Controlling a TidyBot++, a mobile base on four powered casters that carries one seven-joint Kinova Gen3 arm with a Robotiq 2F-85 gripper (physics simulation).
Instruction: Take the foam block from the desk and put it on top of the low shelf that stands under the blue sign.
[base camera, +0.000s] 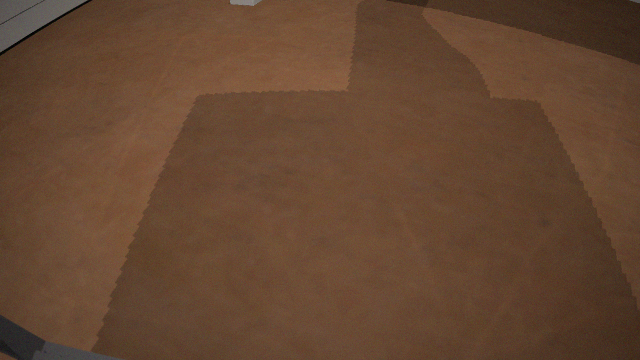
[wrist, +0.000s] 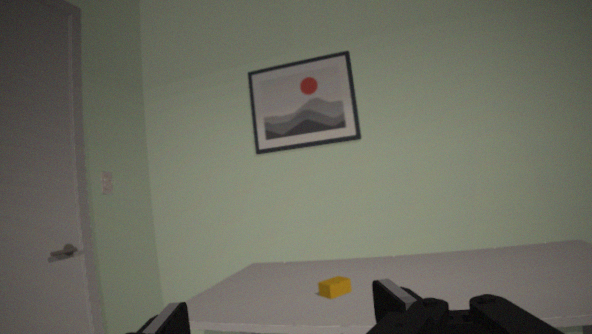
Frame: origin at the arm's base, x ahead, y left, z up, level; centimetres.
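Seen in the pictures: gripper, between the fingertips: (wrist: 282, 313).
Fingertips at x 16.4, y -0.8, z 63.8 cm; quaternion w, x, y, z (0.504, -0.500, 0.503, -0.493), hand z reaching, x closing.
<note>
Offsets run from my fingertips to a thing's top centre. "pt": to the spot under its first point. Level surfaces: height alone.
The foam block {dy -16.1, dx +96.6, dz -26.9 cm} (wrist: 335, 287) is a small yellow block that lies on the light grey desk {dz -31.4 cm} (wrist: 240, 300) in the wrist view, near the desk's left part. My gripper (wrist: 282, 313) is open, its two black fingers wide apart at the bottom of the wrist view. The block stands beyond the fingers and shows between them, closer to the right finger, with nothing held. The low shelf and the blue sign do not show in either view.
A framed picture (wrist: 260, 112) hangs on the green wall behind the desk. A grey door (wrist: 37, 150) with a handle is at the left. In the base view, a small white piece {pt dy +28.9, dx +89.7, dz -102.5 cm} (base camera: 243, 2) stands at the top edge and a white wall base (base camera: 30, 22) at the top left.
</note>
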